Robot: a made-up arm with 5 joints.
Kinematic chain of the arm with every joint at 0, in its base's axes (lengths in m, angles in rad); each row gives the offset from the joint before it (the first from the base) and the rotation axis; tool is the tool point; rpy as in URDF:
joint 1: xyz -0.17 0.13 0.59 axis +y
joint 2: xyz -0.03 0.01 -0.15 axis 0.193 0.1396 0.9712
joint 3: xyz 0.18 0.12 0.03 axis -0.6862 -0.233 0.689
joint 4: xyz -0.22 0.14 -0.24 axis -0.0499 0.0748 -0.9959
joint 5: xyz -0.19 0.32 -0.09 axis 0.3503 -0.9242 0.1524
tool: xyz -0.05 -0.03 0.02 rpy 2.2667 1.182 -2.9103
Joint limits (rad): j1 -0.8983..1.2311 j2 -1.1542..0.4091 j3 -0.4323..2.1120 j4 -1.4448..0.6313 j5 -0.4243..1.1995
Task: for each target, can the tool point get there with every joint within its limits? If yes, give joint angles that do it. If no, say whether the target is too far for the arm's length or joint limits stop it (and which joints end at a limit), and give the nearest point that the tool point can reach.
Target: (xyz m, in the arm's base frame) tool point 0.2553 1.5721 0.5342
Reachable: no: too far | nearest point 0.1300 0.8924 0.4720 | short by 0.694 m
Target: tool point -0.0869 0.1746 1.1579
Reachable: no: joint limits stop it (at a limit: joint 1, joint 2, joint 3, joint 4) | nearest point 0.1008 -0.1086 1.0483 | short by 0.357 m
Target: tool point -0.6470 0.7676 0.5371
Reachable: yes | joints 0.6471 0.2346 -0.1821 0.2190 0.2958
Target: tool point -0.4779 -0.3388 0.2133
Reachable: yes | joints -0.1046 -0.8846 1.8282 -0.0583 0.6900
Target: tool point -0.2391 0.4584 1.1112
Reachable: no: joint limits stop it (at a limit: joint 1, joint 2, joint 3, joint 5) | nearest point -0.5305 0.5720 1.0484 | short by 0.319 m
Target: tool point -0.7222 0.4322 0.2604
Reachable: yes | joints 0.2691 0.0171 0.0223 -0.7462 0.3303
